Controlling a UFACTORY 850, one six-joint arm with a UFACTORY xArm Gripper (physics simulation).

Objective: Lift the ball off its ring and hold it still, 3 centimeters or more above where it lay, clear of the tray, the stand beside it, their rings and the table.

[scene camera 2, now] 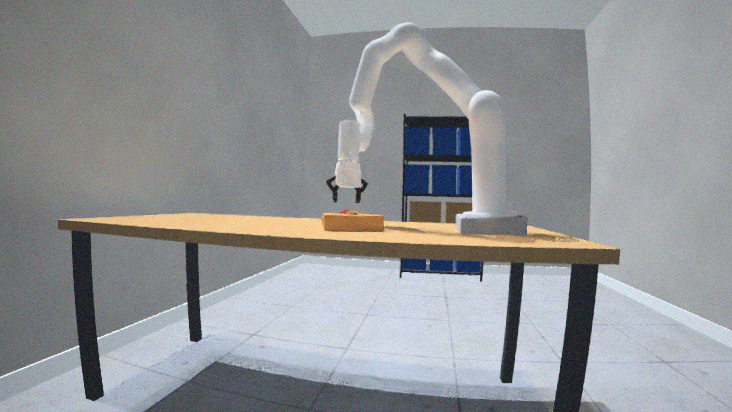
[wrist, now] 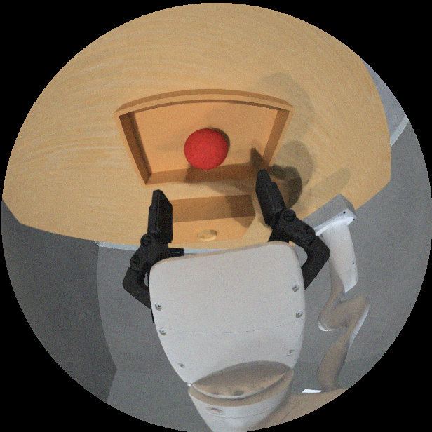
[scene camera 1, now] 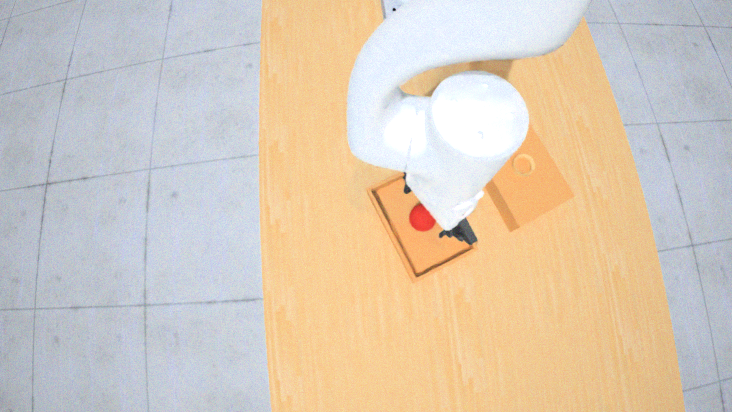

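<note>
The red ball (scene camera 1: 422, 217) (scene camera 2: 344, 211) (wrist: 206, 149) sits inside the shallow orange-brown tray (scene camera 1: 391, 235) (wrist: 205, 93), near its middle. The ring under the ball is hidden. My gripper (scene camera 1: 429, 211) (scene camera 2: 346, 200) (wrist: 210, 187) is open, with its fingers spread wide and nothing between them. It points down and hangs above the tray and ball, with a gap beneath the fingertips in the second scene view. The stand (scene camera 1: 542, 194) (scene camera 2: 353, 223) (wrist: 210, 207) is a block beside the tray, with a small empty ring (scene camera 1: 514, 166) on top.
The wooden table (scene camera 1: 332, 332) (scene camera 2: 230, 230) (wrist: 75, 150) carries the tray and the stand. The grey robot base (scene camera 2: 491, 224) (wrist: 330, 212) stands on it, to the right of the stand in the second scene view. A shelf rack (scene camera 2: 435, 121) with blue bins stands behind the table.
</note>
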